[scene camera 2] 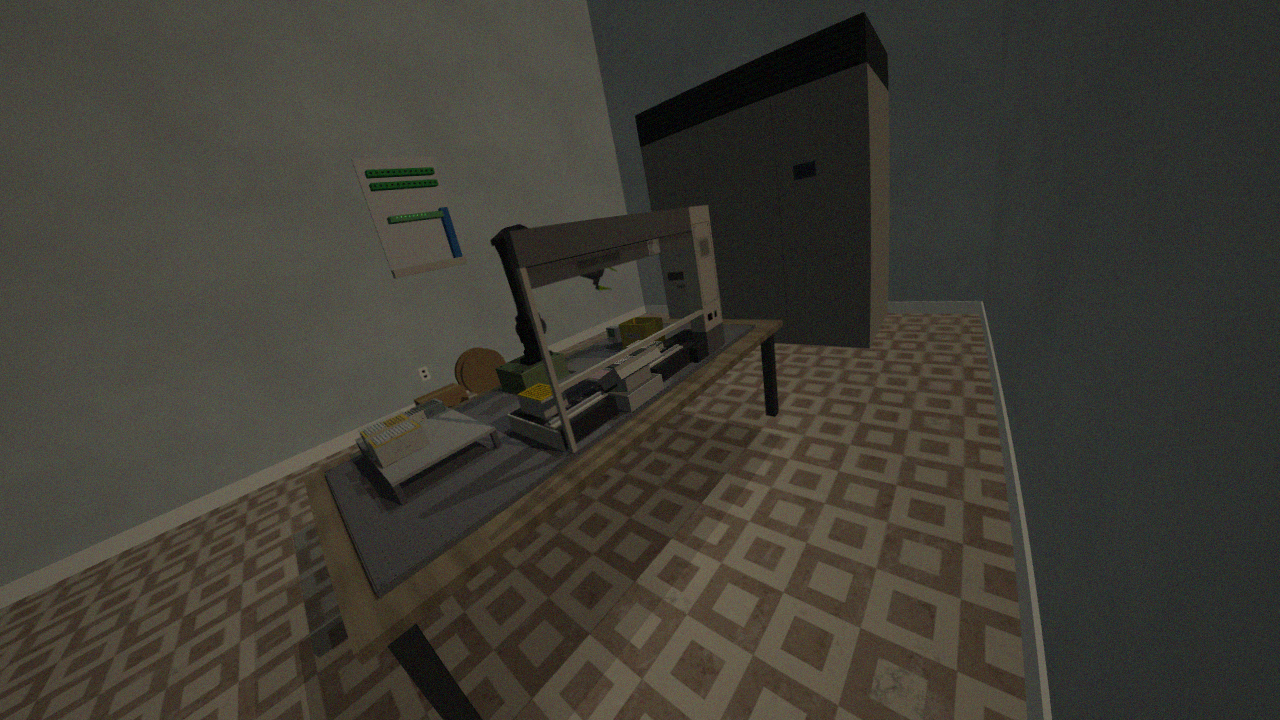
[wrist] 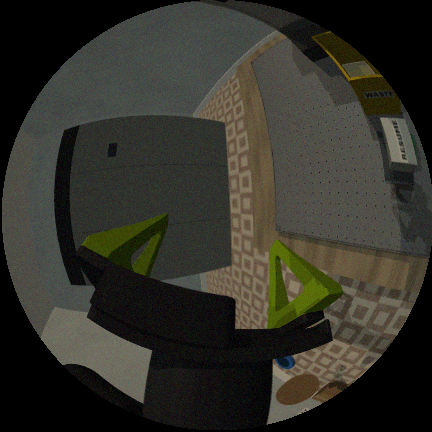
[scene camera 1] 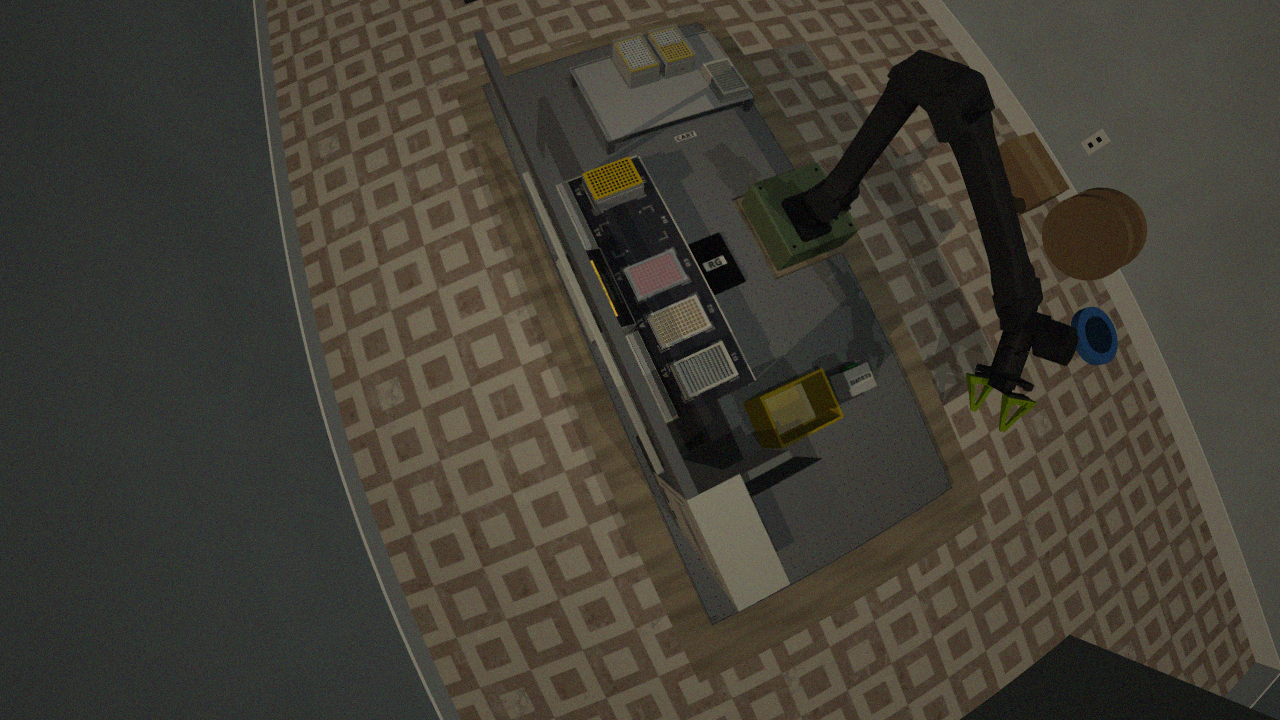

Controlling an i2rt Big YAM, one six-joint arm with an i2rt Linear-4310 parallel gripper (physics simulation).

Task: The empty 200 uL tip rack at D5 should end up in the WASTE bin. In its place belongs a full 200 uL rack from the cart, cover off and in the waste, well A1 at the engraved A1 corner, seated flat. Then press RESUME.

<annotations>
One and the same spot on a cart tray: [scene camera 1: 620, 111] is [scene camera 2: 458, 437].
</annotations>
